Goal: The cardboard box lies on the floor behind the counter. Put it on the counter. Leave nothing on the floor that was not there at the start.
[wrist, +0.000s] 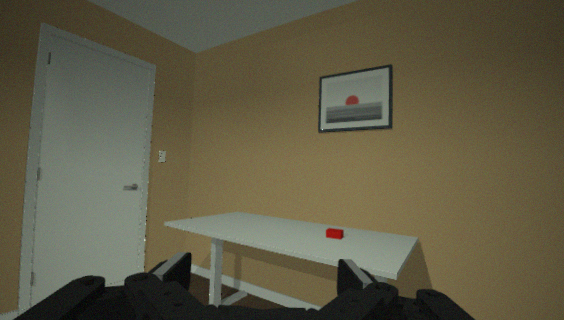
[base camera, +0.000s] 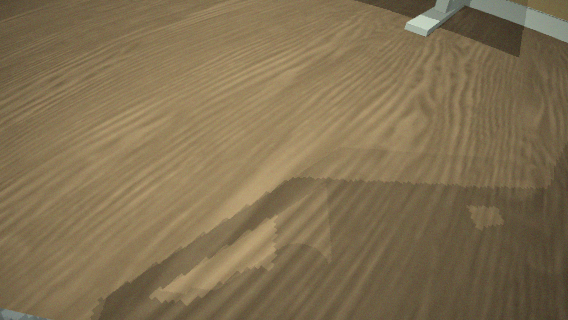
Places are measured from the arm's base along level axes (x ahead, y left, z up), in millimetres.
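Pixels of known places: gripper, fingertip midpoint: [wrist: 264, 272].
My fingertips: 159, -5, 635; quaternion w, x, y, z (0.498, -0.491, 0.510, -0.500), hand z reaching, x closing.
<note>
Behind a point stands the place of what it marks, as x, y, z.
My gripper [wrist: 264, 272] {159, -5, 635} is open, with its two fingertips wide apart at the bottom of the wrist view and no object between them. It points across the room toward a wall and a white table. The cardboard box does not show in either view. No counter that I can tell for certain shows; the white table [wrist: 280, 239] {1498, -101, 324} stands against the wall beyond the fingers, and a small red block [wrist: 334, 233] {1545, -422, 353} lies on its top. In the base camera view, a white foot [base camera: 423, 25] stands on the wooden floor at the top right.
A white door [wrist: 95, 165] {2205, 1395, 704} is at the left of the wrist view. A framed picture [wrist: 355, 99] {1862, -639, 1257} hangs on the tan wall [wrist: 475, 150] {1451, -1240, 871}. In the base camera view, shadows fall across the wooden floor [base camera: 150, 125] {518, 237, -396}, and a white baseboard [base camera: 542, 22] {1453, -1215, -350} runs along the top right.
</note>
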